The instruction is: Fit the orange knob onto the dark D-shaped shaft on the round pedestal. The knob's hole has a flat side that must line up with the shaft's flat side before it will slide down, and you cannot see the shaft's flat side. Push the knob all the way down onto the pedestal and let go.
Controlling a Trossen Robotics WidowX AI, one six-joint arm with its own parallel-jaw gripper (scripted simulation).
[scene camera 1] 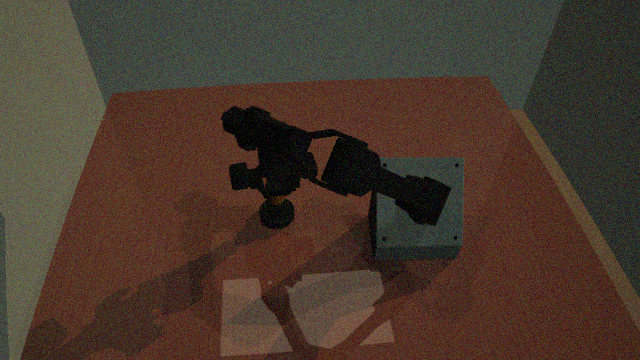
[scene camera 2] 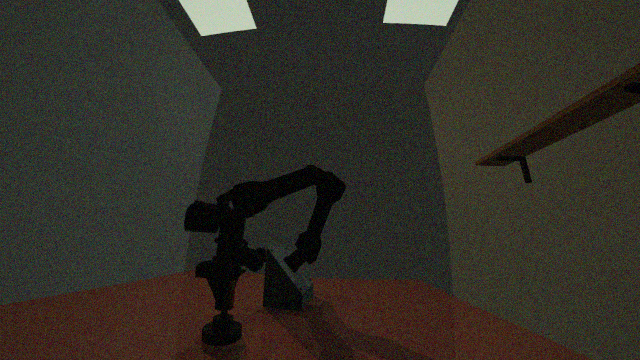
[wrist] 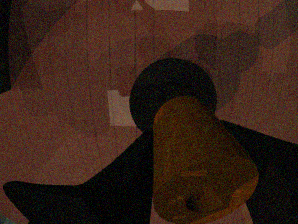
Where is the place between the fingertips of the gripper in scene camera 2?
224,303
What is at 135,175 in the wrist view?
The gripper.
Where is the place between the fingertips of the gripper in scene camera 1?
275,196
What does the gripper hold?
An orange knob.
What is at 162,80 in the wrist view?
A pedestal.
